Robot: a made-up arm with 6 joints.
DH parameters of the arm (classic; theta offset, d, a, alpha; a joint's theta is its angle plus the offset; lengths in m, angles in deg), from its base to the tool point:
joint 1: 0 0.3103 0 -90
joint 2: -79.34 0 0.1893 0
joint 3: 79.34 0 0.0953 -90
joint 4: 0 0.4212 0 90
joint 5: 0 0 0.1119 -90
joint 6: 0 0.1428 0 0
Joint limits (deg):
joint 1: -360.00..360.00
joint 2: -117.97..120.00
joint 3: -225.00..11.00
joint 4: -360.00..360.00
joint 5: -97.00..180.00
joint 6: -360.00..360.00
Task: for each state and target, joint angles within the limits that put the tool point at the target. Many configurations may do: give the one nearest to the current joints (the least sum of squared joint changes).
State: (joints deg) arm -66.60 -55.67 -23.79 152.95 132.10 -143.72
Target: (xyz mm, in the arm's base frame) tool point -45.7 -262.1 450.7
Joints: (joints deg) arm -103.89 -58.09 3.73 172.97 161.31 -143.72
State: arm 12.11 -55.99 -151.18 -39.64 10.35 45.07
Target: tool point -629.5 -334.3 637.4
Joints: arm 33.26 -66.86 -163.60 -37.60 1.68 45.07
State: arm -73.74 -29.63 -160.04 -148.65 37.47 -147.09
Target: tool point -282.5 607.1 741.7
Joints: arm -65.89 -56.67 -173.46 -148.99 44.12 -147.09
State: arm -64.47 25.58 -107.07 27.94 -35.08 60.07
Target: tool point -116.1 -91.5 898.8
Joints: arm -83.34 -12.29 -125.65 48.68 -74.37 60.07
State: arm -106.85 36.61 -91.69 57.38 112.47 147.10
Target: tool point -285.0 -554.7 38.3
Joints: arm -127.32 57.96 -106.18 62.14 81.24 147.10
